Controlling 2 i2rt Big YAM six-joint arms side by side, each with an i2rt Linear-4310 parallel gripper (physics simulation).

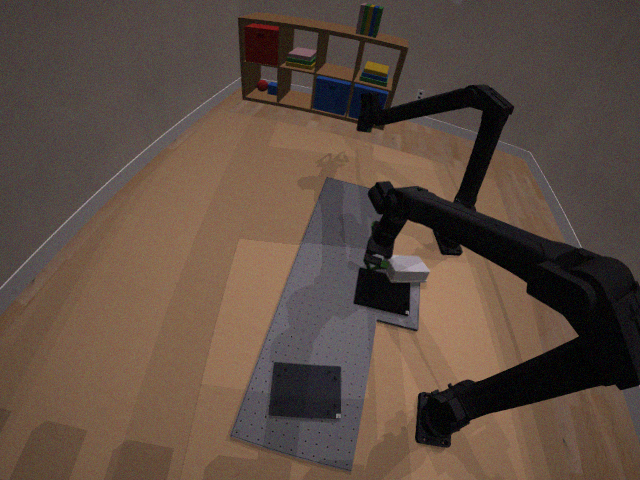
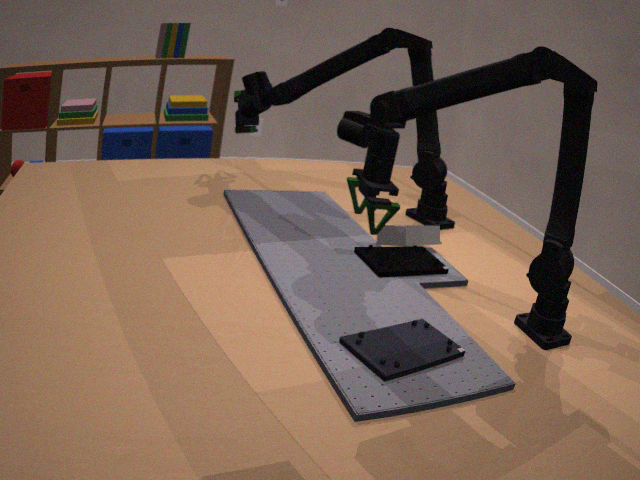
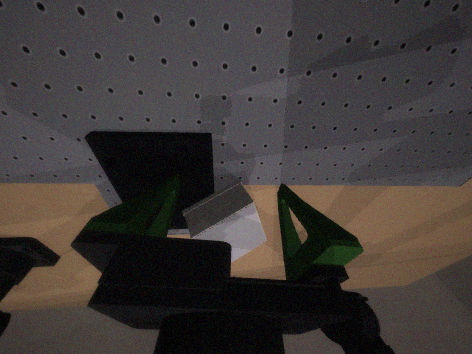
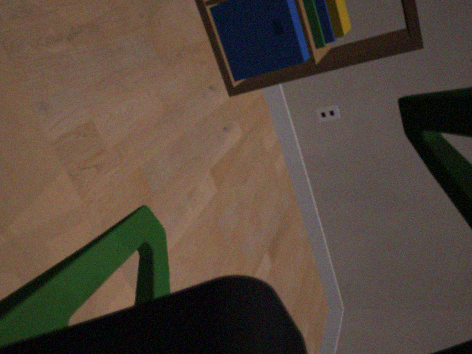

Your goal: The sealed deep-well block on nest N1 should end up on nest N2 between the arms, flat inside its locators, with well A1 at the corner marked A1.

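Where they show: left gripper, between the fingertips: (image 1: 372, 256) (image 2: 365, 223) (image 3: 230, 183); right gripper, between the fingertips: (image 2: 236, 115) (image 4: 272, 169); left arm's base, origin of its link: (image 1: 432, 419) (image 2: 542, 333) (image 3: 14, 249); right arm's base, origin of its link: (image 1: 446, 242) (image 2: 429, 221).
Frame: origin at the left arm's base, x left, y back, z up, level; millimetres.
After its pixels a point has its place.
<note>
The white block (image 1: 408, 269) {x -381, y -120, z 72 mm} (image 2: 408, 235) {x -352, y -153, z 61 mm} (image 3: 227, 222) {x -398, y -168, z 65 mm} lies turned at the far right corner of the black nest N2 (image 1: 379, 294) {x -302, y -187, z 25 mm} (image 2: 400, 263) {x -294, y -194, z 25 mm} (image 3: 160, 155) {x -324, y -235, z 25 mm}, out of its locators. Whether it rests partly on the nest is unclear, and well A1 cannot be made out. Nest N1 (image 1: 305, 390) {x 3, y -328, z 25 mm} (image 2: 403, 346) {x 6, y -332, z 25 mm} is empty, with a small white corner mark. My left gripper (image 1: 376, 260) {x -398, y -233, z 67 mm} (image 2: 366, 222) {x -398, y -233, z 67 mm} (image 3: 230, 183) {x -398, y -233, z 67 mm} is open and empty, above and beside the block. My right gripper (image 1: 364, 129) (image 2: 244, 113) {x -1135, y -369, z 153 mm} (image 4: 272, 169) {x -1135, y -369, z 153 mm} is open and empty, raised far from the block.
The perforated grey board (image 1: 320, 310) {x -211, y -342, z 13 mm} (image 2: 330, 289) {x -218, y -367, z 13 mm} (image 3: 250, 80) {x -415, y -309, z 13 mm} carries both nests. The left arm's base (image 1: 434, 418) (image 2: 545, 330) {x 31, y -27, z 26 mm} and the right arm's base (image 1: 448, 245) {x -567, y 48, z 26 mm} (image 2: 431, 217) {x -572, y 37, z 23 mm} stand beside it. A wooden shelf unit (image 1: 323, 25) (image 2: 222, 103) (image 4: 360, 60) stands beyond.
</note>
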